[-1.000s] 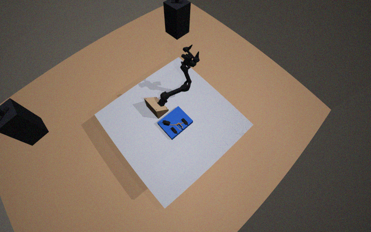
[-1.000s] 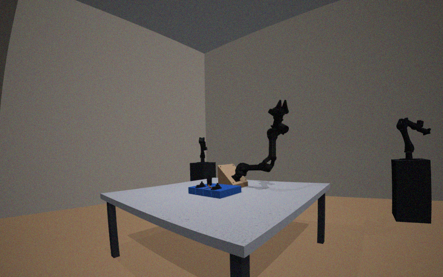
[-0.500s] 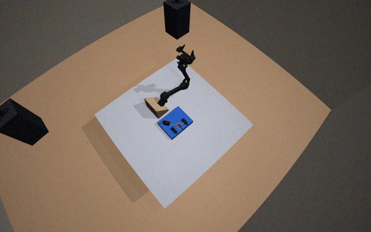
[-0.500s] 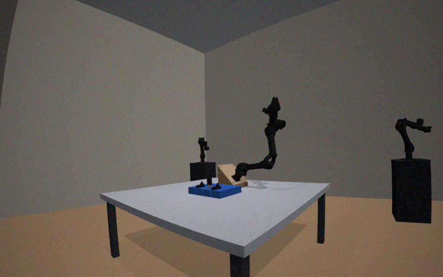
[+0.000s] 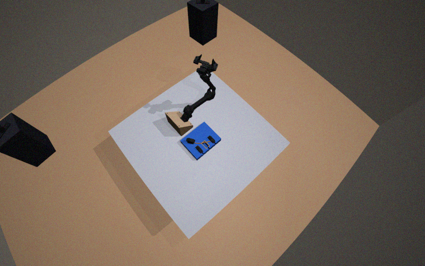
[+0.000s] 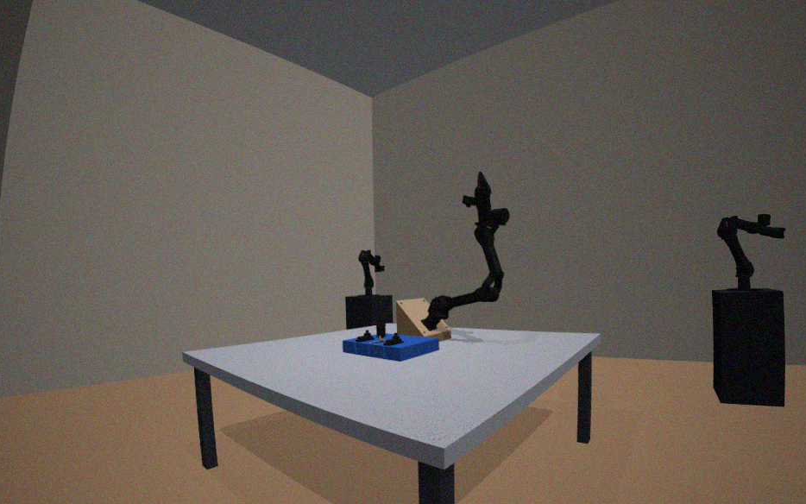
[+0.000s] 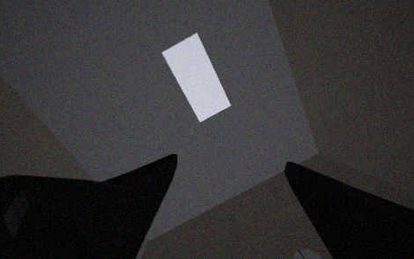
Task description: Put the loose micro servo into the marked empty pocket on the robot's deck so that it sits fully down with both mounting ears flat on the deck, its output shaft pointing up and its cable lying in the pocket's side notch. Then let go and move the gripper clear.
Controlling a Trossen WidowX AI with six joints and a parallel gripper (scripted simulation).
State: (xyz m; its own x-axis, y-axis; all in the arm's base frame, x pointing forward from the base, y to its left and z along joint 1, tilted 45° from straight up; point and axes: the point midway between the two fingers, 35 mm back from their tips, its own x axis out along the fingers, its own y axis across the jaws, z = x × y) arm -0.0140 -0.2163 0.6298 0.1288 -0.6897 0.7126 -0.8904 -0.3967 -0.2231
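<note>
My gripper tip is 690 mm above the deck, 310 mm to the left of it and 190 mm short of it.
</note>
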